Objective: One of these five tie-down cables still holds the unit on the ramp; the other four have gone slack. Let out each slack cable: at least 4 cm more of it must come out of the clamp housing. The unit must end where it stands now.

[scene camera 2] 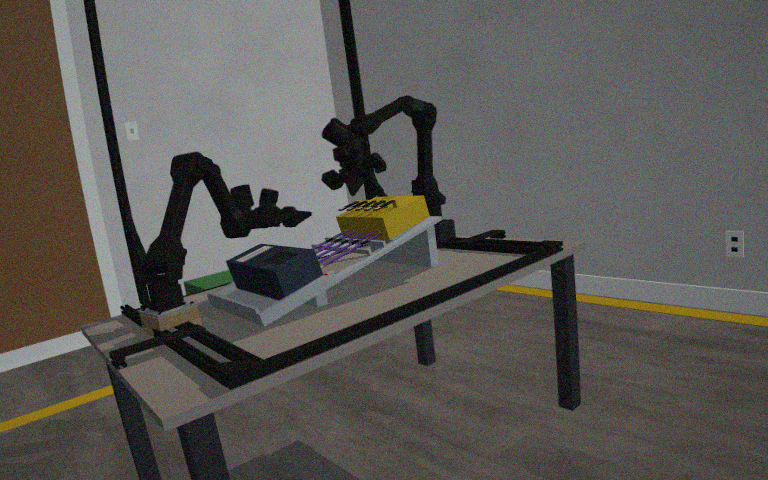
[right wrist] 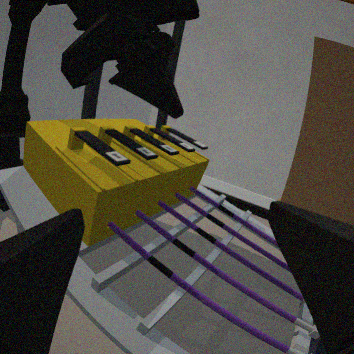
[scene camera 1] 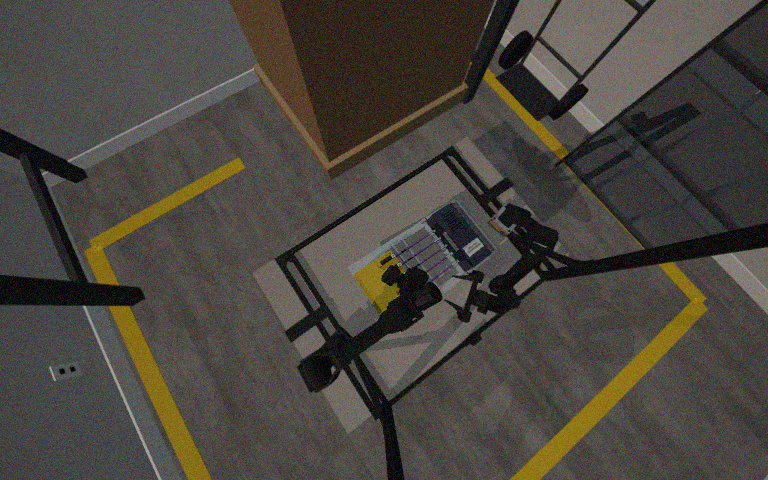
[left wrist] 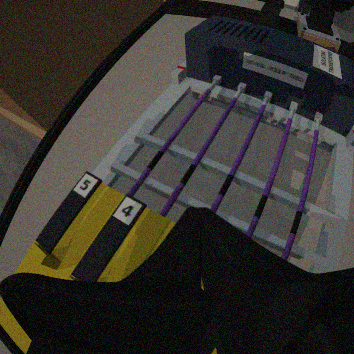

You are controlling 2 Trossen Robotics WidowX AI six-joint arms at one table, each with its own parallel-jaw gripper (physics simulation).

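The yellow clamp housing (scene camera 1: 373, 281) (scene camera 2: 392, 216) (left wrist: 147, 232) (right wrist: 70, 168) sits at the top of the grey ramp (scene camera 2: 411, 248) (left wrist: 326, 182). It carries black numbered levers; levers 5 (left wrist: 67, 214) and 4 (left wrist: 109, 242) show in the left wrist view. Five purple cables (scene camera 1: 425, 252) (scene camera 2: 344, 243) (left wrist: 242, 147) (right wrist: 211, 253) run down to the dark blue unit (scene camera 1: 460, 235) (scene camera 2: 273, 269) (left wrist: 225, 53). My left gripper (scene camera 2: 355, 183) (left wrist: 195, 216) (right wrist: 179, 115) is shut and empty, lifted clear above the levers. My right gripper (scene camera 1: 462, 294) (scene camera 2: 301, 215) (right wrist: 177, 216) is open and empty, hovering over the cables.
A tall brown crate (scene camera 1: 373, 71) stands beyond the table. A hand truck (scene camera 1: 539, 90) is at the back right. A black frame (scene camera 1: 368, 205) (scene camera 2: 477, 245) edges the table top. A black pole (scene camera 2: 351, 71) rises behind the housing. A green strip (scene camera 2: 206, 281) lies behind the unit.
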